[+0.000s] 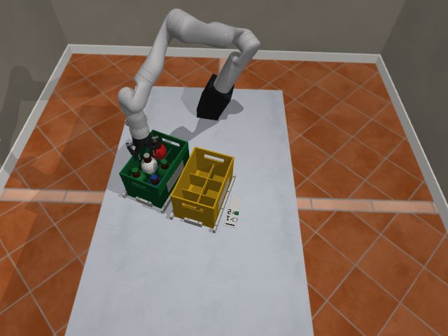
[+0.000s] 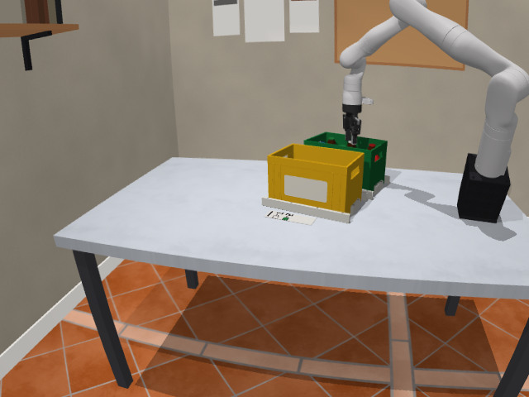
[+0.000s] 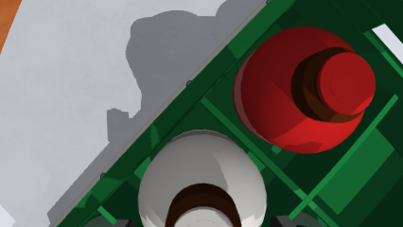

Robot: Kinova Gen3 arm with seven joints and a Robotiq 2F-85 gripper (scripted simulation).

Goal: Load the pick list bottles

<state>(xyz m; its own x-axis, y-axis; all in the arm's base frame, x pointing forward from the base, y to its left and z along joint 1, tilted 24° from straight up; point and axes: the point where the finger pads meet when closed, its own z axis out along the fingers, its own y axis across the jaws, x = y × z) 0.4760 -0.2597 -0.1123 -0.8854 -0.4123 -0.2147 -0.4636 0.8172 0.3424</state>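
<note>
The white-label bottle is 80 mm below my hand. From my hand the other things lie so: green crate: 90 mm below, 40 mm to the left, 10 mm ahead; blue-label bottle: 110 mm ahead, 80 mm below, 60 mm to the left; red-label bottle: 90 mm behind, 80 mm below, 20 mm to the left.
</note>
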